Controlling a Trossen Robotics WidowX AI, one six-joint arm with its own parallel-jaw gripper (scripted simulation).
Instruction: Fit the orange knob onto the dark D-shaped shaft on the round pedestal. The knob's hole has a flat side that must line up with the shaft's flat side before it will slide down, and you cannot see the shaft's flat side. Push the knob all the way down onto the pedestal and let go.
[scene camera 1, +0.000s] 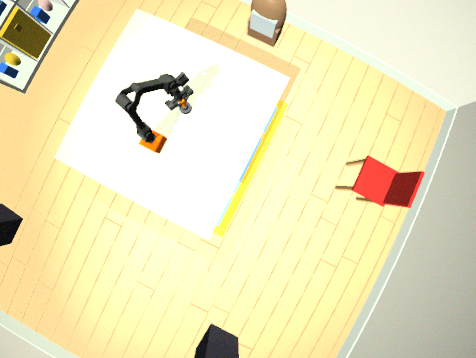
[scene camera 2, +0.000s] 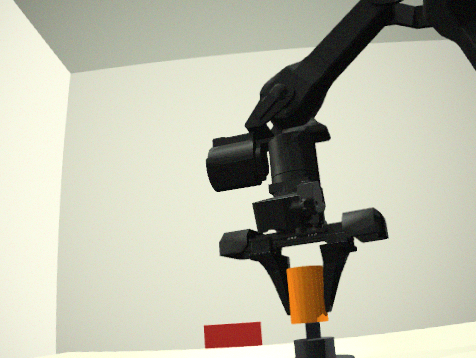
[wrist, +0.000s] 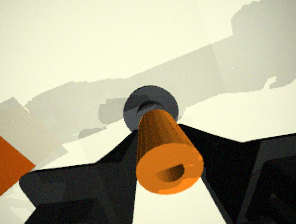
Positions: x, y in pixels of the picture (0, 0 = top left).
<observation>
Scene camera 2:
my gripper: 309, 313
orange knob: 305, 284
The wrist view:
my gripper: 157, 130
orange knob: 167, 163
</observation>
